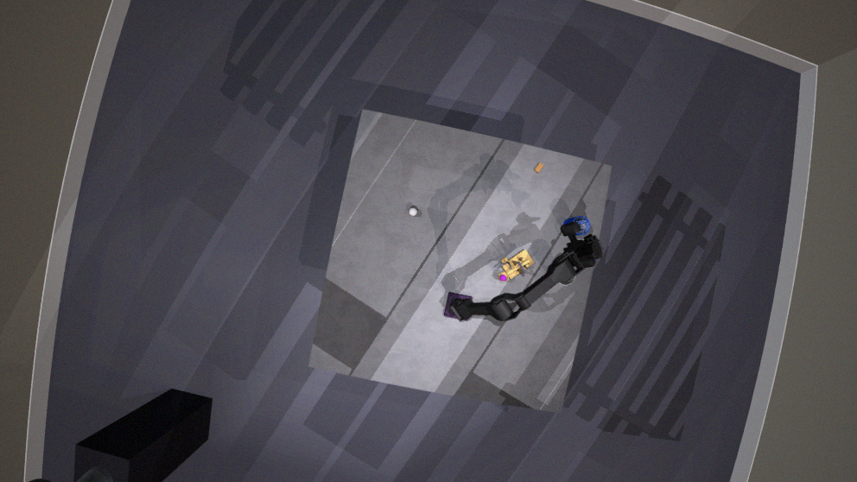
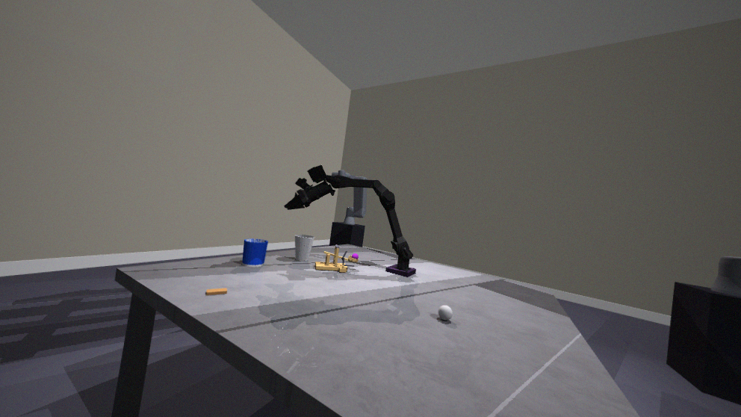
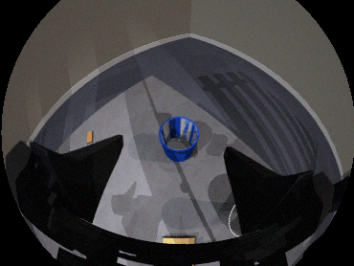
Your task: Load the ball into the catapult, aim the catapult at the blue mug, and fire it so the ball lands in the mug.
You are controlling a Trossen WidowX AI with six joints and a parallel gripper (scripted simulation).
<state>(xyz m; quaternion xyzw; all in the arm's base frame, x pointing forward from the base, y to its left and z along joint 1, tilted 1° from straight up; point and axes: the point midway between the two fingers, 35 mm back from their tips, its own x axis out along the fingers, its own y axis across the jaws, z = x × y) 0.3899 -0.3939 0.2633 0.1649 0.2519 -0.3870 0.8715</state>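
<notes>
The purple ball lies 240 mm behind my gripper tip, 240 mm to the left of it and 190 mm below it. The rest, counted from my gripper tip: blue mug 70 mm ahead, 70 mm to the right, 220 mm below; then wooden catapult 180 mm behind, 200 mm to the left, 200 mm below; then white cup 170 mm behind, 30 mm to the right, 220 mm below.
</notes>
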